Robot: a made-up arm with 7 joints.
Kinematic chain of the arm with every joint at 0, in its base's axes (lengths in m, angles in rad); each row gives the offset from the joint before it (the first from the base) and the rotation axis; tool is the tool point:
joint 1: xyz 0 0 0.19 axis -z
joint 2: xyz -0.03 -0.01 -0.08 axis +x
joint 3: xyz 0 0.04 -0.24 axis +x
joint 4: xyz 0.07 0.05 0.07 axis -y
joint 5: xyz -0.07 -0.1 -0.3 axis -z
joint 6: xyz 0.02 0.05 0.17 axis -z
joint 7: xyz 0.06 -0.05 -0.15 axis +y
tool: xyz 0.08 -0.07 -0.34
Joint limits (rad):
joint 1: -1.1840..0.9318
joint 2: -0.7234..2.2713
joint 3: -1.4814..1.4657
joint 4: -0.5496..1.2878
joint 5: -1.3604..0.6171
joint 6: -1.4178..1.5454
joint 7: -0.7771..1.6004
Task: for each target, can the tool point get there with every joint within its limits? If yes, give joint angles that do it. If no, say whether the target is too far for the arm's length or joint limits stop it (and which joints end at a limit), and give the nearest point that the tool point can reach.
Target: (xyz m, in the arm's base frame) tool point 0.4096 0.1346 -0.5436
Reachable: yes | joints 0.7098 0.8383 -0.2778 0.3988 0.2528 0.3119 0.2811
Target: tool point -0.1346 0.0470 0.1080
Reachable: no: joint limits stop it (at a limit: joint 1, joint 3, joint 4, joint 7) | nearest point -0.2737 0.0285 0.1045 | short by 0.140 m
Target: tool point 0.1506 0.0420 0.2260
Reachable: no: joint limits stop it (at a limit: joint 1, joint 3, joint 7) | nearest point 0.2200 0.0364 0.2938 | short by 0.097 m
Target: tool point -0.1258 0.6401 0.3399
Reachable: yes | joints -0.2504 1.9539 0.2848 -0.1319 -0.9007 -0.8509 1.1705
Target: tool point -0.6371 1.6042 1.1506
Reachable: no: too far | nearest point -0.2671 0.6727 0.5500 | short by 1.169 m
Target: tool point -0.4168 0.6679 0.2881
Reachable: yes | joints -0.8255 1.9640 0.0145 0.4269 0.3670 0.8394 0.0190
